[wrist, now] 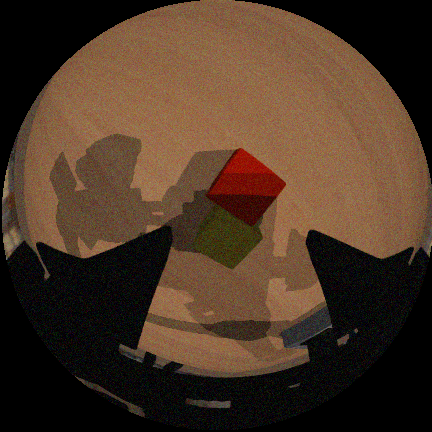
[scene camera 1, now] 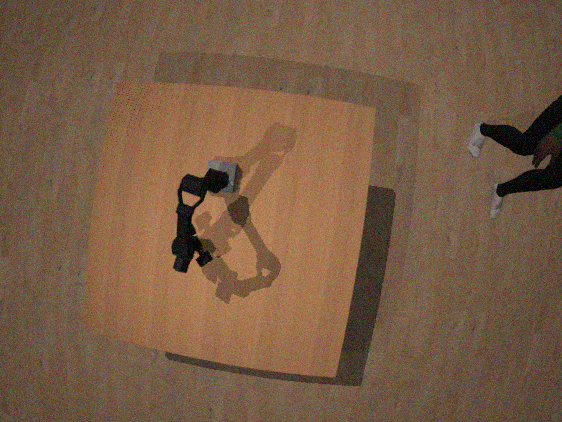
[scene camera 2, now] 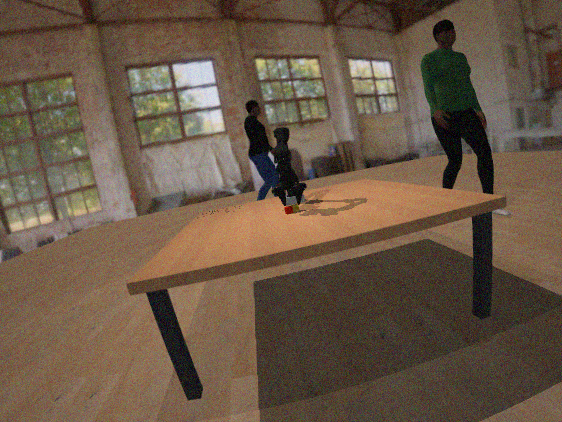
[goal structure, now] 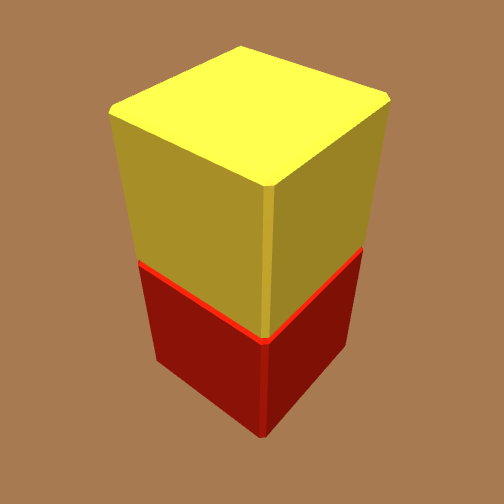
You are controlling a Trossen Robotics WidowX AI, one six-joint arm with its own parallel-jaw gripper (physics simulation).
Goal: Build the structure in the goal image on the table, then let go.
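Frame: origin at the arm's base, x down, y ahead, z right, level; centimetres.
Where they show: gripper, between the fingertips: (wrist: 243,235) (scene camera 1: 200,242) (scene camera 2: 291,205); arm's base, origin of its link: (wrist: 320,335) (scene camera 1: 220,179) (scene camera 2: 292,195).
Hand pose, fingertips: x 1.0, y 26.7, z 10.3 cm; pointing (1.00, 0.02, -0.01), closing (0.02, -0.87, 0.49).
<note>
Things, the pixels of their top centre, and the offset from my fingertips. Level surfaces: height alone.
- red cube, centre of its top: (wrist: 246,189) (scene camera 2: 288,206) dx +0.0, dy +1.5, dz +2.4 cm
- yellow cube, centre of its top: (wrist: 226,243) (scene camera 1: 202,244) (scene camera 2: 294,204) dx +0.0, dy +0.6, dz -1.0 cm
- table, height of its surface: dx +3.3 cm
A red cube (scene camera 2: 288,209) (wrist: 247,185) and a yellow cube (scene camera 1: 206,245) (scene camera 2: 296,207) (wrist: 230,242) sit side by side on the table (scene camera 1: 300,300) (scene camera 2: 240,240), touching or nearly touching. Both look turned at an angle to the fingers in the wrist view, and the yellow one lies in shadow. The red cube does not show clearly in scene camera 1. My gripper (scene camera 2: 292,200) (wrist: 243,235) is open and empty above the cubes. In the wrist view the yellow cube appears between the fingertips, and the red cube appears beyond them.
The arm's grey base block (scene camera 1: 232,174) (wrist: 307,327) stands on the table behind the cubes. Shadows of the arm fall across the table top. A person in a green top (scene camera 2: 452,80) and a person in a dark top (scene camera 2: 257,135) stand beyond the table.
</note>
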